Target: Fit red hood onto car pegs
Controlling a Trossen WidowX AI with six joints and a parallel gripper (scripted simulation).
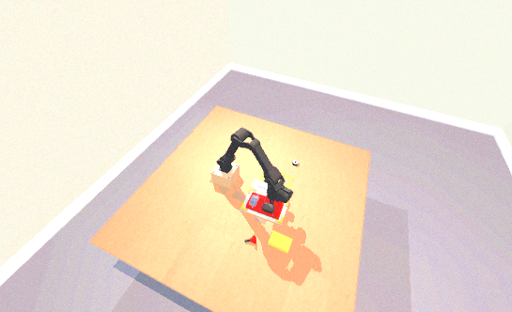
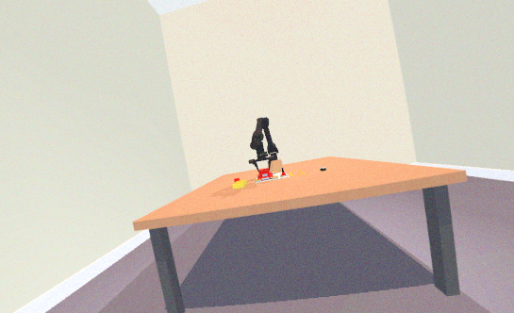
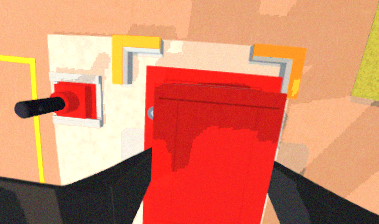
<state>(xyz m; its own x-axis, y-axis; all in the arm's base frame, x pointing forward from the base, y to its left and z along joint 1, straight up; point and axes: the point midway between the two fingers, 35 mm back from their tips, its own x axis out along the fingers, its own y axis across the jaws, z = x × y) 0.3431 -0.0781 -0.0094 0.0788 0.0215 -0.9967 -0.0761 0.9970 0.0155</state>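
Right now my gripper tip is right at the red hood. Round my gripper tip: black-and-white wheel (1 cm ahead, 39 cm to the left, 5 cm below); then yellow block (11 cm ahead, 16 cm to the right, 4 cm below); then white jig board (4 cm behind, 3 cm to the left, 4 cm below).
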